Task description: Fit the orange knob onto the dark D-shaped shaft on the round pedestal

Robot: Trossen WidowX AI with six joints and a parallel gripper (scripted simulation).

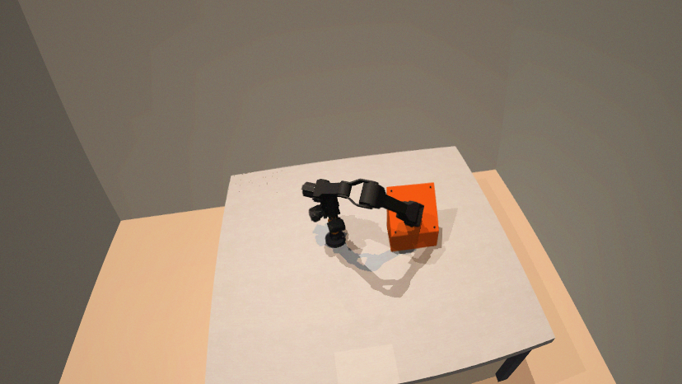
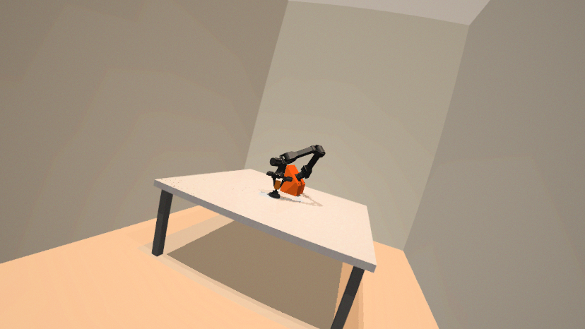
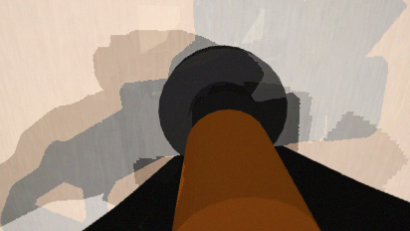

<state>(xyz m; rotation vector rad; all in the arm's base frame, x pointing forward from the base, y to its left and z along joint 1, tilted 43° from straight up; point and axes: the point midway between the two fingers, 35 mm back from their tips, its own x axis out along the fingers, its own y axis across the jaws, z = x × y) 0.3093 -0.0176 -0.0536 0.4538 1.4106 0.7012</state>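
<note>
The orange knob is 2 cm above my gripper tip. Round my gripper tip: pedestal (4 cm below).
</note>
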